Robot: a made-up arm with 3 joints. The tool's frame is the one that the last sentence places.
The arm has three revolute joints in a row. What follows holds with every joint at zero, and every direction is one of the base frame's. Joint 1 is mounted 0.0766 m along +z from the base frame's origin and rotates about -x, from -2.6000 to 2.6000 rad. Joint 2 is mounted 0.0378 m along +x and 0.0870 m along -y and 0.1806 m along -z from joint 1 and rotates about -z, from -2.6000 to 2.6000 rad. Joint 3 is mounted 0.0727 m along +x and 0.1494 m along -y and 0.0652 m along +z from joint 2 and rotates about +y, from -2.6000 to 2.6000 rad. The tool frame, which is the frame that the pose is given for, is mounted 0.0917 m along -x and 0.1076 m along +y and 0.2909 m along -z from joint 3; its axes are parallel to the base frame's.
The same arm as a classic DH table. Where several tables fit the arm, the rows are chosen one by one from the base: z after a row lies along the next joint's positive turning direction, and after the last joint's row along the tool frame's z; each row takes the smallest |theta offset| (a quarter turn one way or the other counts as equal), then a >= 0, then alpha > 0; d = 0 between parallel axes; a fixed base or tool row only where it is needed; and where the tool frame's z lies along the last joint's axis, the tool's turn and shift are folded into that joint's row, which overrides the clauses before.
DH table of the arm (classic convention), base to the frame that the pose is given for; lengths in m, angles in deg. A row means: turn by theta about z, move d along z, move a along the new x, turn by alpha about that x. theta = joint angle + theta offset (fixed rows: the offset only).
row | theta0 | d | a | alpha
base (fixed) | -90 | 0.0766 | 0 | 90
joint 1 | 0 | -0.0378 | 0.087 | 90
joint 2 | -90 | 0.1154 | 0.0727 | 90
joint 3 | 0 | -0.0418 | -0.0917 | 90
tool (fixed) | 0 | -0.2909 | 0 | 0
Joint limits (deg, base to tool): -148.97..148.97 -148.97..148.97 -148.97..148.97

